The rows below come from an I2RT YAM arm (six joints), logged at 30 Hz.
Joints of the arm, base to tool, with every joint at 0 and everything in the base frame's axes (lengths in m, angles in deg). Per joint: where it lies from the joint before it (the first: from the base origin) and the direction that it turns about. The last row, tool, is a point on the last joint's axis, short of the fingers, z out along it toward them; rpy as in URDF.
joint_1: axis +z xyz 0 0 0.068
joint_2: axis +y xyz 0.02 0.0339 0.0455
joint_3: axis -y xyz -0.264 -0.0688 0
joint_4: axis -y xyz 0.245 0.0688 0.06
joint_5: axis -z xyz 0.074 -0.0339 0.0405
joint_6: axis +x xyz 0.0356 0 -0.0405
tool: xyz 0 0 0 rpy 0 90 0
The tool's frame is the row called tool.
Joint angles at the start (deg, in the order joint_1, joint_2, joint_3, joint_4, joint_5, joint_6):
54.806, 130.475, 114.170, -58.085, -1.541, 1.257
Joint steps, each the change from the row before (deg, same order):
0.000, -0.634, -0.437, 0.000, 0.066, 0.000
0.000, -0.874, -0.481, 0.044, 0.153, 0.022
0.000, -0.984, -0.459, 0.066, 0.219, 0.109
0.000, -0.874, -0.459, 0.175, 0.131, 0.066
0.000, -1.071, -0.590, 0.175, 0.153, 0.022
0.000, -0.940, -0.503, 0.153, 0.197, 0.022
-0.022, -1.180, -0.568, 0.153, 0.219, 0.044
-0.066, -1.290, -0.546, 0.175, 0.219, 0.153
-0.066, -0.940, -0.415, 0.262, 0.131, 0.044
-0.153, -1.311, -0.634, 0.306, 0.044, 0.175
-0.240, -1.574, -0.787, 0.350, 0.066, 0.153
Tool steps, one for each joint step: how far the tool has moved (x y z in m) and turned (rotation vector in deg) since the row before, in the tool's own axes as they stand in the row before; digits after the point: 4 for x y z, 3 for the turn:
0.0010, 0.0000, -0.0032, 0.062, -0.198, -0.005
0.0009, 0.0000, -0.0050, 0.143, -0.440, 0.011
0.0008, 0.0000, -0.0059, 0.205, -0.596, 0.096
0.0007, 0.0000, -0.0050, 0.116, -0.593, 0.055
0.0010, 0.0000, -0.0060, 0.136, -0.660, 0.012
0.0008, -0.0001, -0.0053, 0.182, -0.595, 0.015
0.0009, -0.0003, -0.0069, 0.206, -0.771, 0.058
0.0008, -0.0006, -0.0079, 0.215, -0.926, 0.210
0.0004, -0.0006, -0.0056, 0.131, -0.791, 0.104
0.0008, -0.0012, -0.0076, 0.069, -0.986, 0.317
0.0011, -0.0019, -0.0090, 0.119, -1.142, 0.375

